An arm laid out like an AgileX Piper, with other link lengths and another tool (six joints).
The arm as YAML. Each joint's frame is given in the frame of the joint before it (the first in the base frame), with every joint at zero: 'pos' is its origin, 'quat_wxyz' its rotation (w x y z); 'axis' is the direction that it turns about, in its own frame. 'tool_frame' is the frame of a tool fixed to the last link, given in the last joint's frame.
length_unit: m
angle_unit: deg
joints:
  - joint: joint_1
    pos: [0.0, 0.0, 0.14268]
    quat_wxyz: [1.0, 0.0, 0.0, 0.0]
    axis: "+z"
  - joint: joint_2
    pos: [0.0, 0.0, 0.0]
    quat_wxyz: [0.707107, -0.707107, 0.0, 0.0]
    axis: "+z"
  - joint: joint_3
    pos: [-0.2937, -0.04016, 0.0]
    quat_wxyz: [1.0, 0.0, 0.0, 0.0]
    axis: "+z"
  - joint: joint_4
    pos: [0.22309, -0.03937, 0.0]
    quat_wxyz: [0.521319, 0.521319, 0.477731, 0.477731]
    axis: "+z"
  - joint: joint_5
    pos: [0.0, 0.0, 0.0]
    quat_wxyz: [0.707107, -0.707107, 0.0, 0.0]
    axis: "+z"
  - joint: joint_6
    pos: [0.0, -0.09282, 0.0]
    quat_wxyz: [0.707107, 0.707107, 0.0, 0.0]
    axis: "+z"
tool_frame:
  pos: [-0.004, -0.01, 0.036]
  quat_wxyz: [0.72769, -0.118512, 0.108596, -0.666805]
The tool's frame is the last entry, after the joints.
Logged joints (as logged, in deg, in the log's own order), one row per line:
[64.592, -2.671, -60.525, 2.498, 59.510, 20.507]
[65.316, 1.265, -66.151, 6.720, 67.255, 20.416]
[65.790, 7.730, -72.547, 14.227, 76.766, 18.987]
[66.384, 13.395, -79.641, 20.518, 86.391, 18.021]
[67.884, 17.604, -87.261, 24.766, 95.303, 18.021]
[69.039, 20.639, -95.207, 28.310, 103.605, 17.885]
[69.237, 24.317, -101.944, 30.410, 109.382, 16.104]
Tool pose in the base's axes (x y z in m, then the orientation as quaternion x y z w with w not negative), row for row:
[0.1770, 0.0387, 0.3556, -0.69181, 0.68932, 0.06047, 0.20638]
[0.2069, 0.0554, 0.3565, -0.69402, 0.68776, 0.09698, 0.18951]
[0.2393, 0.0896, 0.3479, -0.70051, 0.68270, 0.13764, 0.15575]
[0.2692, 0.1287, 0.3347, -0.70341, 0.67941, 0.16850, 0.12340]
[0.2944, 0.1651, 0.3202, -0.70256, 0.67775, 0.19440, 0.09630]
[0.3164, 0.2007, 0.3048, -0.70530, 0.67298, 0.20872, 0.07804]
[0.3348, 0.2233, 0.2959, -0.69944, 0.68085, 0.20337, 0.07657]
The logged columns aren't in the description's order. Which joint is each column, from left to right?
Columns, left to right: joint_5, joint_6, joint_3, joint_1, joint_2, joint_4.
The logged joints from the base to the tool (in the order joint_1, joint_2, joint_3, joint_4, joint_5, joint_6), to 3 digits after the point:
[2.498, 59.510, -60.525, 20.507, 64.592, -2.671]
[6.720, 67.255, -66.151, 20.416, 65.316, 1.265]
[14.227, 76.766, -72.547, 18.987, 65.790, 7.730]
[20.518, 86.391, -79.641, 18.021, 66.384, 13.395]
[24.766, 95.303, -87.261, 18.021, 67.884, 17.604]
[28.310, 103.605, -95.207, 17.885, 69.039, 20.639]
[30.410, 109.382, -101.944, 16.104, 69.237, 24.317]

